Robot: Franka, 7 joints.
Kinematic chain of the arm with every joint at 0, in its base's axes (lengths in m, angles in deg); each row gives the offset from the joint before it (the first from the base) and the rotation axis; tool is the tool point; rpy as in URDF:
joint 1: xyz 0 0 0.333 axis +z
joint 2: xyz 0 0 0 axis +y
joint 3: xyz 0 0 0.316 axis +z
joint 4: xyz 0.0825 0 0 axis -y
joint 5: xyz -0.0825 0 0.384 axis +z
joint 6: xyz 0 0 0 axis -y
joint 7: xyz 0.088 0 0 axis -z
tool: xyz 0 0 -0.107 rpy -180 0 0
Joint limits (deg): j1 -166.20..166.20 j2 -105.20..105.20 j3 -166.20..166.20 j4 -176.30..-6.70 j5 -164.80..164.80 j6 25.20..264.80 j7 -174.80..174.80
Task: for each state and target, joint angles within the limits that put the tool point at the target. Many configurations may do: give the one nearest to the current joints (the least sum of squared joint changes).
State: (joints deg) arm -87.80 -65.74 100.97 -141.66 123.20 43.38 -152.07
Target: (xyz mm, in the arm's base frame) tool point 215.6 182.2 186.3
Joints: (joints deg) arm -75.25 -56.49 104.34 -166.04 113.05 31.21 -152.07
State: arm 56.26 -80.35 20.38 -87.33 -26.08 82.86 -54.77
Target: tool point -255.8 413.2 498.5
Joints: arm 22.58 -78.92 75.73 -113.27 -12.87 87.33 -54.77
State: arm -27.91 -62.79 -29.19 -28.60 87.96 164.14 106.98
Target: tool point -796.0 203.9 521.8
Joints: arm -24.38 -84.09 -33.39 -18.90 86.95 167.13 106.98
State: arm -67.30 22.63 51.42 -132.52 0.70 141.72 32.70
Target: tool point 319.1 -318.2 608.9
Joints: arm -75.13 -31.39 25.46 -130.53 0.27 136.95 32.70
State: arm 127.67 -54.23 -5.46 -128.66 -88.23 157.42 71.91
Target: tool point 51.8 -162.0 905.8
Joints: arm 129.88 -90.54 1.26 -117.74 -87.84 162.38 71.91
